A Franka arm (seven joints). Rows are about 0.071 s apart.
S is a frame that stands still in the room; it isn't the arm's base.
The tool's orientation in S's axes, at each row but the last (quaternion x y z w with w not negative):
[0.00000 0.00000 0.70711 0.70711]
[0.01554 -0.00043 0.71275 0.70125]
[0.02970 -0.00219 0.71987 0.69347]
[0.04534 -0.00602 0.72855 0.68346]
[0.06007 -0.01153 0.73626 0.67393]
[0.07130 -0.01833 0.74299 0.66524]
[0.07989 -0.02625 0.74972 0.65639]
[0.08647 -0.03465 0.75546 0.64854]
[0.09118 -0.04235 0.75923 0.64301]
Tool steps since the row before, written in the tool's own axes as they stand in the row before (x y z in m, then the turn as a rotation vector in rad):
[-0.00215 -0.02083 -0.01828 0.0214 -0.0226 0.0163]
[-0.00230 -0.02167 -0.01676 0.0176 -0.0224 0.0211]
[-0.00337 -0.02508 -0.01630 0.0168 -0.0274 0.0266]
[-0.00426 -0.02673 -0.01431 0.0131 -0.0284 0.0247]
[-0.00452 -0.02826 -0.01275 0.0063 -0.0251 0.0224]
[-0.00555 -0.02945 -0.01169 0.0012 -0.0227 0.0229]
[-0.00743 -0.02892 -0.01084 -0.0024 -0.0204 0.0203]
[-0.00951 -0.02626 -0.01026 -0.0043 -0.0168 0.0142]
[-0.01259 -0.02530 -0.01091 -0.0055 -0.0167 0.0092]
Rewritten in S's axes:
[0.02083 -0.00215 -0.01828 0.0226 0.0214 0.0163]
[0.02134 -0.00157 -0.01726 0.0226 0.0175 0.0210]
[0.02452 -0.00168 -0.01738 0.0278 0.0166 0.0263]
[0.02607 -0.00147 -0.01599 0.0289 0.0132 0.0241]
[0.02754 -0.00065 -0.01493 0.0260 0.0063 0.0213]
[0.02882 -0.00068 -0.01428 0.0242 0.0010 0.0213]
[0.02859 -0.00176 -0.01373 0.0222 -0.0025 0.0183]
[0.02638 -0.00347 -0.01332 0.0184 -0.0039 0.0122]
[0.02595 -0.00593 -0.01446 0.0181 -0.0042 0.0071]

